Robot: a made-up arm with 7 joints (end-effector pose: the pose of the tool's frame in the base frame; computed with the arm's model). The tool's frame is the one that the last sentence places. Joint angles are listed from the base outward.
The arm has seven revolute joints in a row. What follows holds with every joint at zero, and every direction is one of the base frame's. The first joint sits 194.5 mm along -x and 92.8 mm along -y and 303.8 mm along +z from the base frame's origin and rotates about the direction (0.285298, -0.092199, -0.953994), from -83.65 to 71.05 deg. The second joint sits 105.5 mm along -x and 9.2 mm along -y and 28.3 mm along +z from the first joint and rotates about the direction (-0.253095, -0.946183, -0.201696), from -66.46 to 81.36 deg. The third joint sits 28.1 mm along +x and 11.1 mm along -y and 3.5 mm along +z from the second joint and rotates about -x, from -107.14 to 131.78 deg. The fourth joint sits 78.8 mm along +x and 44.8 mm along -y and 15.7 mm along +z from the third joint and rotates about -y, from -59.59 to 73.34 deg. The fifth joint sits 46.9 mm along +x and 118.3 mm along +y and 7 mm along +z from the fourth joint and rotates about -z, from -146.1 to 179.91 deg. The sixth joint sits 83.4 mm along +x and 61.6 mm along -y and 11.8 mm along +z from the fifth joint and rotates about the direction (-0.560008, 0.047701, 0.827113), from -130.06 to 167.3 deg. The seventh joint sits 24.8 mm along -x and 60.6 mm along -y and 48.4 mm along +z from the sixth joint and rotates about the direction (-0.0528, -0.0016, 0.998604), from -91.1 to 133.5 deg. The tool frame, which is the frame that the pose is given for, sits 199 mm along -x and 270.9 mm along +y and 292.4 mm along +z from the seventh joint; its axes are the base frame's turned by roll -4.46, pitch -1.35 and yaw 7.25 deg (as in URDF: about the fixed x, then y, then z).
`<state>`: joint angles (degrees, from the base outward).
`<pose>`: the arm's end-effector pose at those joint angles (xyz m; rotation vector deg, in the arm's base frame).
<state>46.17 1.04 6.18 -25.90 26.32 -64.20 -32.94</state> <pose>-0.0537 -0.4168 0.6871 29.32 16.50 -152.04</pose>
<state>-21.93 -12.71 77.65 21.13 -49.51 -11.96 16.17</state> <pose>-0.5309 0.0808 0.4432 -79.86 23.38 97.46</pose>
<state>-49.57 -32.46 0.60 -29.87 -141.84 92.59 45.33</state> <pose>0.0515 0.3428 0.1843 -50.82 67.76 -53.99</pose>
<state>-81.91 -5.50 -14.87 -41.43 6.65 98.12 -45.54</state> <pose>-0.3983 -0.0315 0.6125 -53.82 28.61 134.46</pose>
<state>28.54 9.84 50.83 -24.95 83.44 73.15 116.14</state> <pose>0.0212 0.0889 0.8182 15.50 75.61 43.37</pose>
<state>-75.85 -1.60 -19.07 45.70 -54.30 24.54 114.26</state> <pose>0.0508 -0.0589 0.8755 36.83 26.31 -91.54</pose>
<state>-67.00 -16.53 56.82 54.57 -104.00 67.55 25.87</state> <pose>-0.4182 0.0281 0.6587 33.03 2.01 -39.60</pose>
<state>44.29 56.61 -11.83 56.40 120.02 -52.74 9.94</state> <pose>-0.5030 0.3196 0.4498 -90.61 88.24 69.00</pose>
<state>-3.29 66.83 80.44 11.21 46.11 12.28 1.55</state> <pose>0.0357 0.1862 0.2403 -88.25 -72.90 -73.96</pose>
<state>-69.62 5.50 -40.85 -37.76 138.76 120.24 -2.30</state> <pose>-0.2856 0.3456 0.5537 -62.18 90.03 55.09</pose>
